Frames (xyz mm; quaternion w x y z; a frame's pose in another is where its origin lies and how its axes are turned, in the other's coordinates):
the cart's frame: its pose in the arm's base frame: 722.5 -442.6 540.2 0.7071 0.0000 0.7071 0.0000
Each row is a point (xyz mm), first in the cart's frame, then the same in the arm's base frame.
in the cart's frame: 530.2 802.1 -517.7
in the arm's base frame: 204.8 359.5 10.0
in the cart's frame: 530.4 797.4 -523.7
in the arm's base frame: 198.8 354.8 9.8
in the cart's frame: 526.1 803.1 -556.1
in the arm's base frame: 166.4 360.5 14.1
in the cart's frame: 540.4 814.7 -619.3
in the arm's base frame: 103.2 372.1 -0.2
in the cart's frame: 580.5 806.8 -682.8
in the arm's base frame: 39.7 364.2 -40.3
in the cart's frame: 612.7 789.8 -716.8
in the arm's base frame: 5.7 347.2 -72.5
